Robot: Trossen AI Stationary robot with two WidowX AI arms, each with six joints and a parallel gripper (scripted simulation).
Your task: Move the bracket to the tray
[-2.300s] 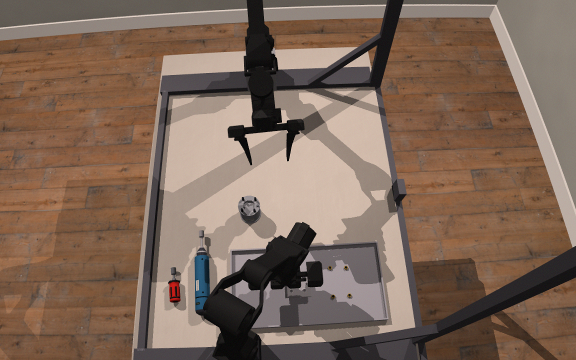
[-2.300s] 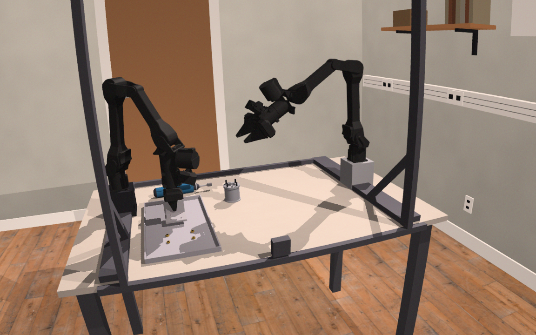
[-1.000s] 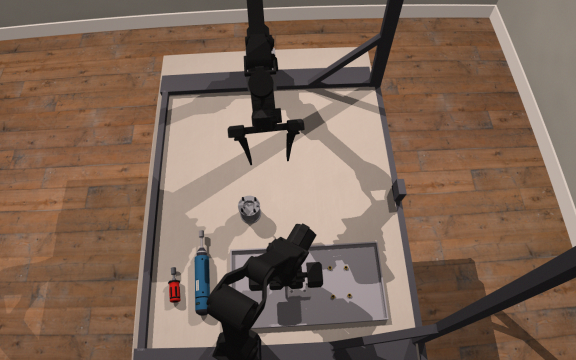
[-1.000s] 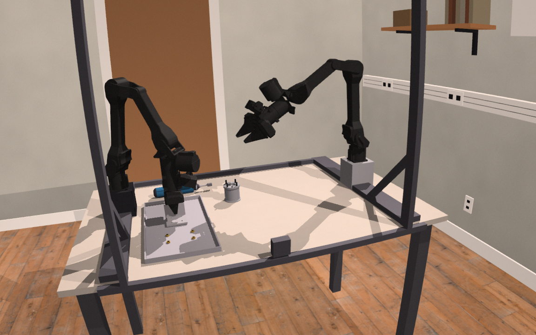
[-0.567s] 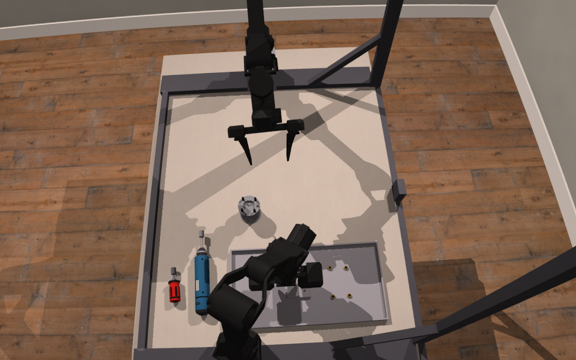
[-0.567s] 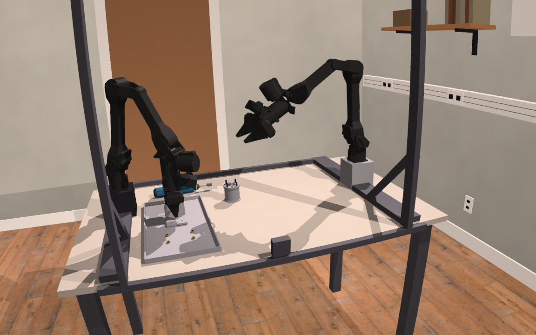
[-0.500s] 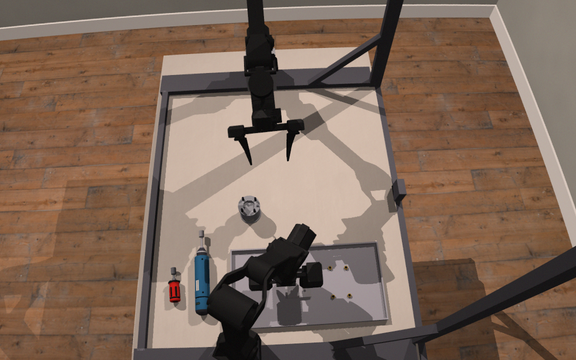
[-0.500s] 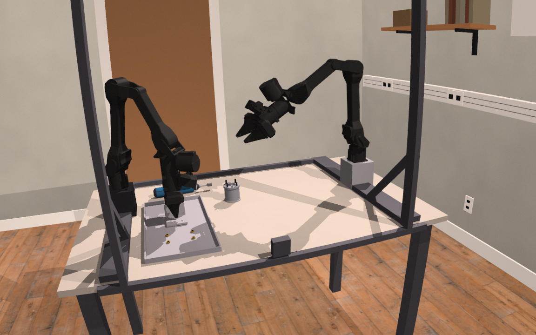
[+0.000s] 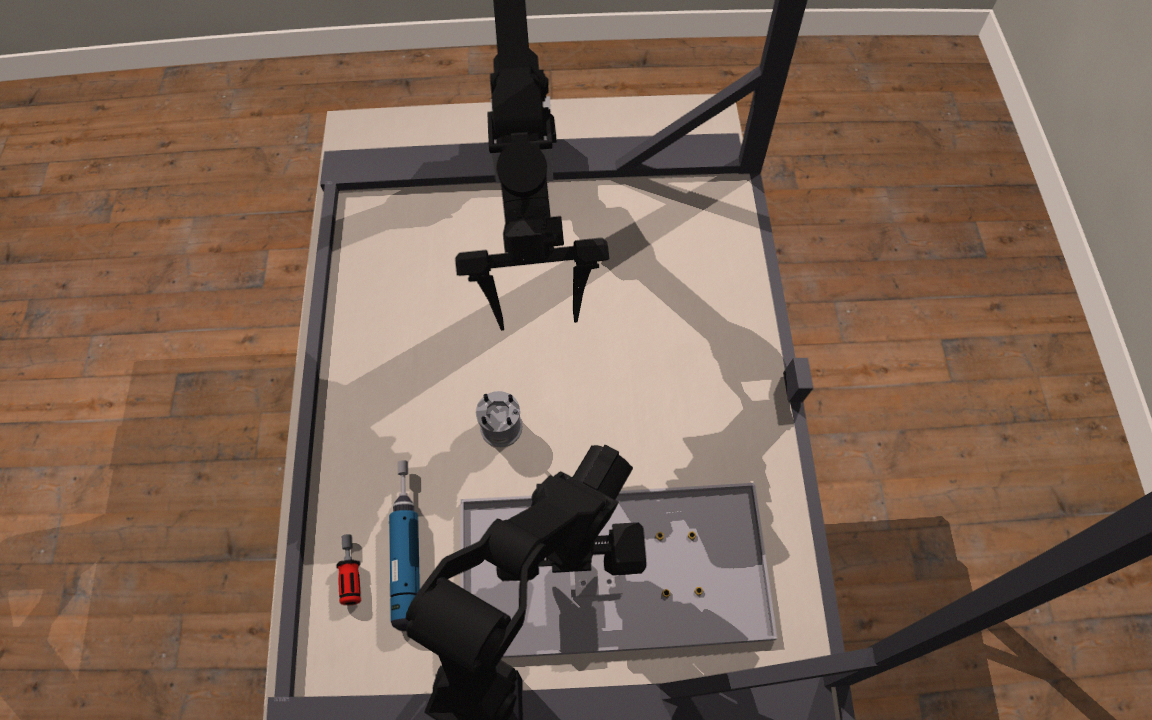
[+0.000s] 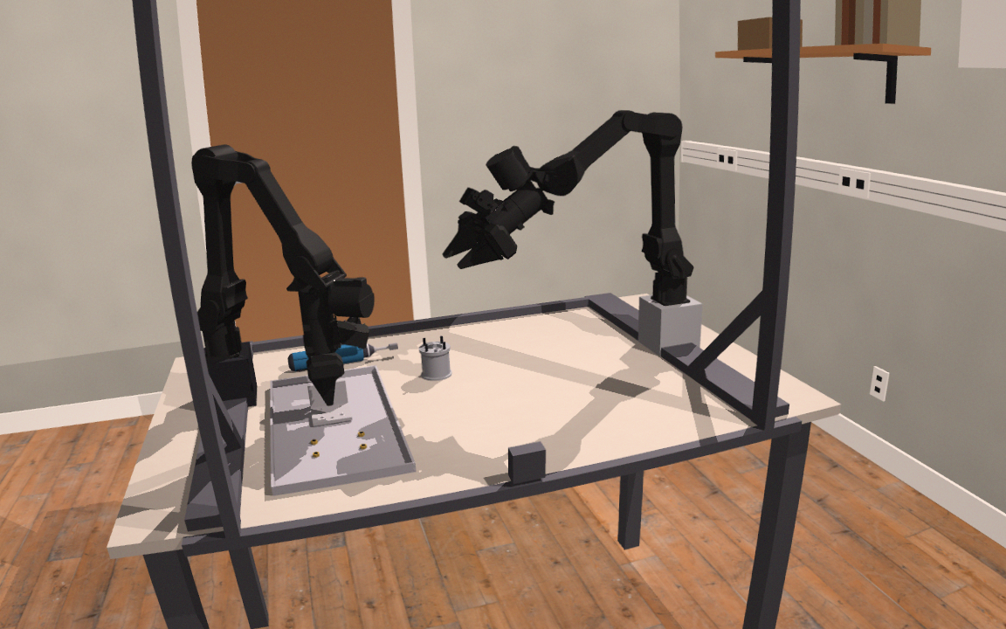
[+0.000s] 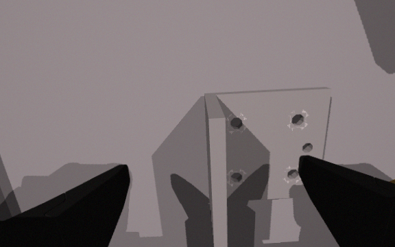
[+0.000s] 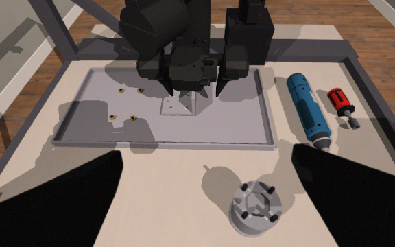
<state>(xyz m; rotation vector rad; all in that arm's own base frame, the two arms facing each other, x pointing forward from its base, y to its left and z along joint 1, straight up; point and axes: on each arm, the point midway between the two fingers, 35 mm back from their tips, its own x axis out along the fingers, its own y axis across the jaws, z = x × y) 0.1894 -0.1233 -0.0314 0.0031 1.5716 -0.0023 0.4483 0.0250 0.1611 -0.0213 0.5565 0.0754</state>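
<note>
Right now the grey l-shaped bracket is 50 mm below my left hand and 30 mm behind it. Round my left hand: small red screwdriver (310 mm ahead, 50 mm below, 10 mm to the left); then grey cylindrical joint module (210 mm to the right, 110 mm ahead, 30 mm below); then grey tray (60 mm below, 60 mm behind).
</note>
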